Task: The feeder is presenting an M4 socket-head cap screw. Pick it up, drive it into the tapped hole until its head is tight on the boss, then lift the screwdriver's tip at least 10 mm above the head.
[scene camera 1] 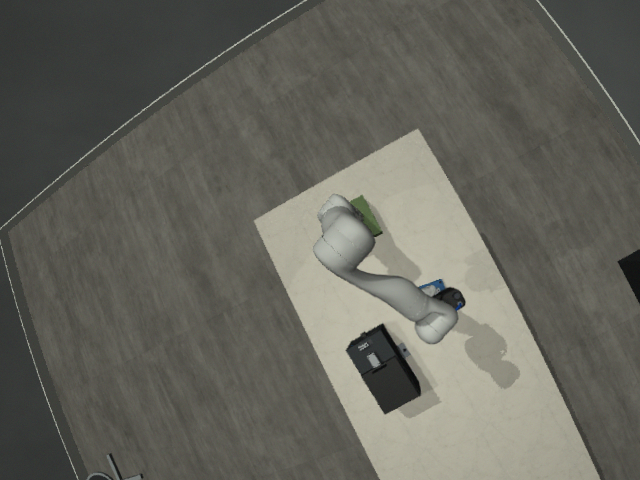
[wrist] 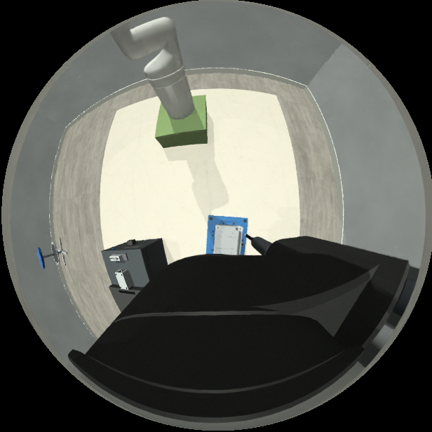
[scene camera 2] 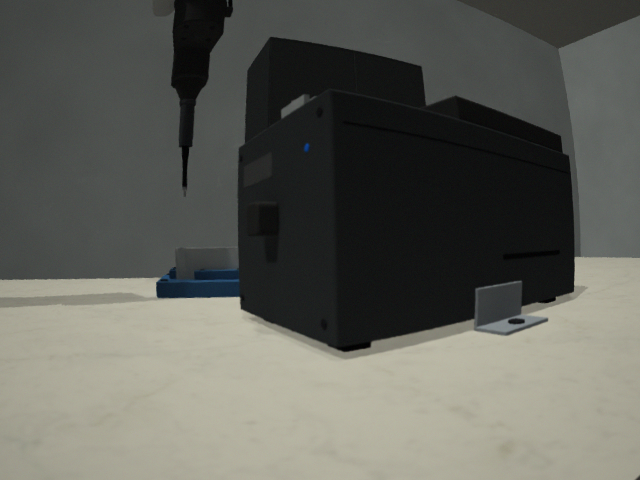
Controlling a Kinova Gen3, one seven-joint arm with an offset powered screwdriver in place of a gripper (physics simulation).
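My screwdriver's tip (scene camera 2: 184,191) (wrist: 248,236) points down, high above the blue fixture (scene camera 1: 439,283) (scene camera 2: 196,289) (wrist: 211,240) in scene camera 2. A small light-grey piece, the cap screw (scene camera 2: 184,192), hangs upright on the tip, apart from everything below. A light-grey housing (scene camera 2: 206,256) (wrist: 227,241) sits on the blue fixture. In the wrist view the tip overlaps the fixture's right edge. The tapped hole and its boss cannot be told apart. In scene camera 1 the arm hides the tip and part of the fixture. The black feeder (scene camera 1: 390,387) (scene camera 2: 449,206) (wrist: 140,257) stands apart from the tip.
A green block (scene camera 1: 368,217) (wrist: 182,132) is at the arm's base. A small grey bracket (scene camera 1: 404,351) (scene camera 2: 498,304) stands beside the feeder. The feeder's tall black rear part (scene camera 2: 336,72) rises above its top. All stand on the pale table (scene camera 1: 465,413) (scene camera 2: 258,413) (wrist: 150,200).
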